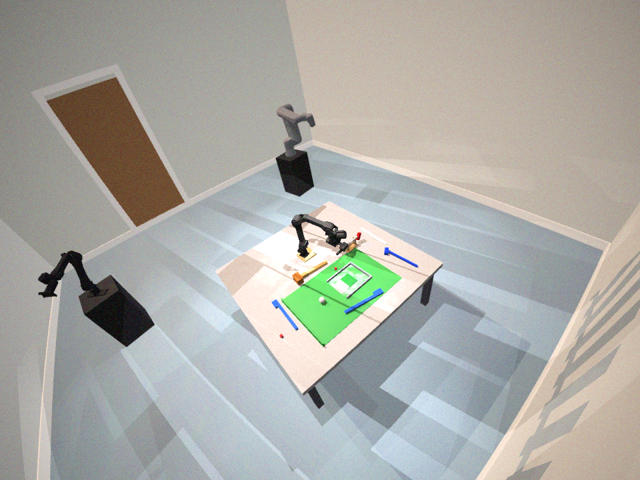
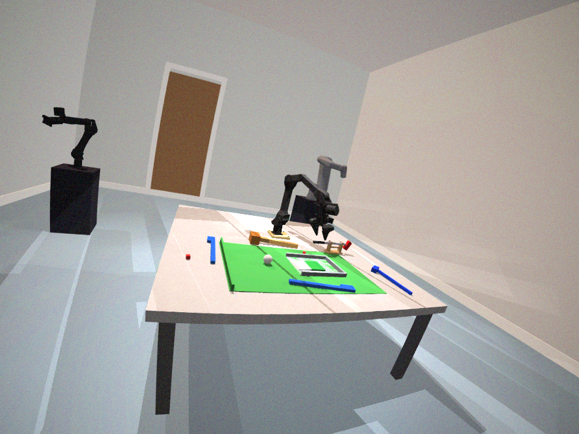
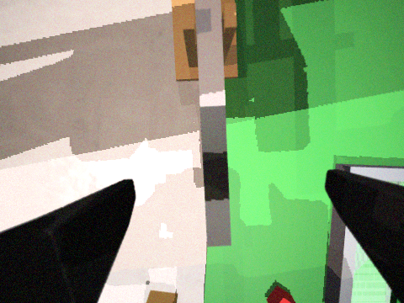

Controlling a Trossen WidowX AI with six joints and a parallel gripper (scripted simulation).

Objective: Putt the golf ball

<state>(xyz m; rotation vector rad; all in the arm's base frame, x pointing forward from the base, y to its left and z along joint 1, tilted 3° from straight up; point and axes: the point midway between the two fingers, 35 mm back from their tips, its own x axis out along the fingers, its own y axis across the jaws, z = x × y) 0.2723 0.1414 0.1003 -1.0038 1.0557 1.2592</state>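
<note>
Right now my gripper tip is 11 cm to the right of the red putter and 3 cm above it. The rest, counted from my gripper tip: wooden stand: 13 cm to the left, 6 cm below; white golf ball: 15 cm ahead, 41 cm to the right, 7 cm below; green mat: 20 cm ahead, 25 cm to the right, 9 cm below.
</note>
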